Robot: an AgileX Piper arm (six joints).
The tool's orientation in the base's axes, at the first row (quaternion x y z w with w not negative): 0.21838, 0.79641, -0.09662, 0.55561
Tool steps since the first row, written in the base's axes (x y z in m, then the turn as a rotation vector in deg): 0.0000, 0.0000, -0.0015, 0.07, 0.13, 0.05; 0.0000, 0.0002, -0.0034, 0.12, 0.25, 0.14; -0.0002, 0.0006, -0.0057, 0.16, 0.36, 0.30; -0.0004, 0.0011, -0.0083, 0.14, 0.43, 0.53; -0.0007, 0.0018, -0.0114, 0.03, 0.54, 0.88; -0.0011, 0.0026, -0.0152, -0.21, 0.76, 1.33; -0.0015, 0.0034, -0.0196, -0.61, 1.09, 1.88; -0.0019, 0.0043, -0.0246, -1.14, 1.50, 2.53; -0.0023, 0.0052, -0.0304, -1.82, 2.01, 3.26; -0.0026, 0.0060, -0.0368, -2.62, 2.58, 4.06
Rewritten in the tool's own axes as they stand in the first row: 0.0014, -0.0001, 0.0005, -0.04, 0.15, -0.01; 0.0032, -0.0001, 0.0012, -0.10, 0.29, -0.05; 0.0055, -0.0001, 0.0017, -0.24, 0.42, -0.12; 0.0081, 0.0001, 0.0022, -0.43, 0.49, -0.25; 0.0112, 0.0003, 0.0028, -0.69, 0.57, -0.51; 0.0150, 0.0005, 0.0036, -0.99, 0.70, -0.96; 0.0194, 0.0006, 0.0045, -1.31, 0.85, -1.63; 0.0244, 0.0008, 0.0056, -1.66, 1.03, -2.48; 0.0301, 0.0009, 0.0071, -2.02, 1.24, -3.52; 0.0363, 0.0009, 0.0088, -2.39, 1.45, -4.71
